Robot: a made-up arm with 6 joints. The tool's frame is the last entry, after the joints. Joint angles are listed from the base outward. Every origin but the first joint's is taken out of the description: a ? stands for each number. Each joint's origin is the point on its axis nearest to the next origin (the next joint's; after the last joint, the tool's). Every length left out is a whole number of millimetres.
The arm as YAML. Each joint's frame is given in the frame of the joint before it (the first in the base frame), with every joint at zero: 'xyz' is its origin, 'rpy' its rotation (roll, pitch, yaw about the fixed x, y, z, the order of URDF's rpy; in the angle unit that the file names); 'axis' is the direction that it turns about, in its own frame. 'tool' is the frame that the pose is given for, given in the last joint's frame.
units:
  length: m
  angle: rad
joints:
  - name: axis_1
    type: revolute
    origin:
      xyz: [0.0, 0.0, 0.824]
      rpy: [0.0, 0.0, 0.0]
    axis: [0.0, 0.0, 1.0]
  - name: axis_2
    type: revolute
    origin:
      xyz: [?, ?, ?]
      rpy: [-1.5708, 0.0, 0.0]
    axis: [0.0, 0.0, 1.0]
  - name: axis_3
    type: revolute
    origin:
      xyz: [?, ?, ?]
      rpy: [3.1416, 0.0, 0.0]
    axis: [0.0, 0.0, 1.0]
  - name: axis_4
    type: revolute
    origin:
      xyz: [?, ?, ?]
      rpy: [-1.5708, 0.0, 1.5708]
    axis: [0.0, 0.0, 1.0]
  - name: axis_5
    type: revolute
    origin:
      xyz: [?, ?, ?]
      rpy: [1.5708, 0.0, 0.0]
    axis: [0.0, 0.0, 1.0]
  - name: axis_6
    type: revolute
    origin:
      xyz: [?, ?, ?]
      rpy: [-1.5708, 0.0, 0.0]
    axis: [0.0, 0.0, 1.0]
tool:
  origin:
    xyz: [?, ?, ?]
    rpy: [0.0, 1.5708, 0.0]
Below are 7 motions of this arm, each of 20 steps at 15 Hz.
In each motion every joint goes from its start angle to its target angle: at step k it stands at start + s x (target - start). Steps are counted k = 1, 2, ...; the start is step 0. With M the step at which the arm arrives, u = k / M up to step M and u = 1 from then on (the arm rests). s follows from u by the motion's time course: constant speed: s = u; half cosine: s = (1 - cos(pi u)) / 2; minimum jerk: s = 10 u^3 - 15 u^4 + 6 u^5.
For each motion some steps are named. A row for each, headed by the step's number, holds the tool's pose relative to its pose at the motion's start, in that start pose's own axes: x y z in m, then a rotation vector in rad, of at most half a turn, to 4 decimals.
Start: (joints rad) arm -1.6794 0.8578 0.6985 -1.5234 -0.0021 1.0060
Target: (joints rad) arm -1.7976 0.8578 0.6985 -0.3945 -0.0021 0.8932
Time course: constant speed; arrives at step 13
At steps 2, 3, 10, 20:
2: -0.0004 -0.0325 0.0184 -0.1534 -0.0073 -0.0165
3: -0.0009 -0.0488 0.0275 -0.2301 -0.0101 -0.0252
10: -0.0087 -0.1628 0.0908 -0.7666 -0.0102 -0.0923
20: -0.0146 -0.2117 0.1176 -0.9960 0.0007 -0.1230

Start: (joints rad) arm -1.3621 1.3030 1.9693 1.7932 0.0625 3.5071
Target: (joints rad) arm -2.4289 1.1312 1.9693 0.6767 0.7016 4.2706
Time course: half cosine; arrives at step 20
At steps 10, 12, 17, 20:
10: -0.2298 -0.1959 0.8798 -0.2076 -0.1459 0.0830
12: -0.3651 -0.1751 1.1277 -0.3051 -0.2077 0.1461
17: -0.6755 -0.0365 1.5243 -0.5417 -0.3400 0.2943
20: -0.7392 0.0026 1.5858 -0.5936 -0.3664 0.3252

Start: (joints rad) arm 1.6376 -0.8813 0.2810 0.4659 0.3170 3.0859
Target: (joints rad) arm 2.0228 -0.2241 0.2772 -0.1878 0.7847 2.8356
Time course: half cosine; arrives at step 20
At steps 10, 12, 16, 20:
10: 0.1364 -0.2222 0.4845 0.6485 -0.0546 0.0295
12: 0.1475 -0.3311 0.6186 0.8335 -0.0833 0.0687
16: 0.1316 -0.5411 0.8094 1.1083 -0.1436 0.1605
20: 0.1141 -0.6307 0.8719 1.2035 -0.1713 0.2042

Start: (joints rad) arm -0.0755 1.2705 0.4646 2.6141 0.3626 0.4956
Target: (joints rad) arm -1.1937 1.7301 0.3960 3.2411 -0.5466 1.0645
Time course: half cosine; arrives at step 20
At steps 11, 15, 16, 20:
11: -0.0193 1.1266 0.6632 -0.1002 0.0269 0.5622
15: -0.1004 1.4010 1.1574 -0.1665 -0.0357 0.7516
16: -0.1159 1.4296 1.2530 -0.1783 -0.0486 0.7814
20: -0.1438 1.4648 1.4319 -0.1995 -0.0728 0.8337

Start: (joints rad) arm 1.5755 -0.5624 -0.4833 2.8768 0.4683 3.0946
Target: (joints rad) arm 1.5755 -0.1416 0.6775 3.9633 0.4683 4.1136
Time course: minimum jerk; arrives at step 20
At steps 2, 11, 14, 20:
2: -0.0019 0.0021 0.0086 -0.0178 -0.0062 -0.0025
11: -0.1979 0.1297 0.5167 -1.1428 -0.3691 -0.4298
14: -0.3147 0.1724 0.6702 -1.5312 -0.4320 -0.7629
20: -0.4009 0.1965 0.7486 -1.7479 -0.4204 -1.0340

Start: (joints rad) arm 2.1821 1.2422 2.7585 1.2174 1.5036 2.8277
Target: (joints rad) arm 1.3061 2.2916 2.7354 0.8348 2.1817 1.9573
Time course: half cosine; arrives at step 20
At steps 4, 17, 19, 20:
4: -0.1333 -0.1171 -0.0354 0.1735 0.0007 -0.0535
17: -1.3700 -0.2412 -1.1044 1.4533 -0.3716 -0.0129
19: -1.4064 -0.2068 -1.1949 1.5012 -0.4010 0.0174
20: -1.4106 -0.2022 -1.2065 1.5071 -0.4047 0.0214

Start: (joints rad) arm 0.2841 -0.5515 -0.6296 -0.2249 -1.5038 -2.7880
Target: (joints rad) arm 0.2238 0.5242 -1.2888 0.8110 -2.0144 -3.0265
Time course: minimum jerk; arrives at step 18
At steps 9, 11, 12, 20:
9: 0.5553 0.2348 0.0245 0.1305 -1.2184 0.1322
11: 0.7049 0.2667 0.1365 0.0543 -1.6922 0.1997
12: 0.7526 0.2706 0.1932 -0.0101 -1.8904 0.2324
20: 0.8217 0.2596 0.3311 -0.2518 -2.3183 0.3155

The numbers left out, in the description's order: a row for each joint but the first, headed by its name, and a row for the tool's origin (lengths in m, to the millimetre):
axis_2: 0.167 0.0 0.0
axis_3: 0.0 -0.927 0.0
axis_4: 1.018 0.176 0.0
axis_5: 0.0 0.0 0.0
axis_6: 0.0 -0.153 0.0
tool: 0.0 0.0 0.0

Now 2 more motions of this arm.
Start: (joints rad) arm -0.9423 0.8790 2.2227 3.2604 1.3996 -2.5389
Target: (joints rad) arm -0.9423 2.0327 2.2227 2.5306 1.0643 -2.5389
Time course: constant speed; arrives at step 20
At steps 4, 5, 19, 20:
4: 0.3561 0.1832 -0.1455 0.0192 0.0531 0.2117
5: 0.4361 0.2353 -0.1926 0.0305 0.0678 0.2633
19: 1.0412 1.1051 -1.1708 0.4291 0.3637 0.8490
20: 1.0428 1.1693 -1.2540 0.4716 0.3927 0.8764

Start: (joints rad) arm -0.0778 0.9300 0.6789 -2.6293 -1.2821 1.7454
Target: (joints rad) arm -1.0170 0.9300 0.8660 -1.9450 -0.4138 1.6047
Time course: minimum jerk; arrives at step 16
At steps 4, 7, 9, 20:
4: -0.0787 -0.0581 0.1638 -0.0868 0.0354 -0.1182
7: -0.3438 -0.1336 0.6146 -0.3226 0.0924 -0.4752
9: -0.6091 -0.0947 0.9782 -0.5165 0.0943 -0.8033
20: -1.0950 0.1885 1.5052 -0.8331 0.0049 -1.3893

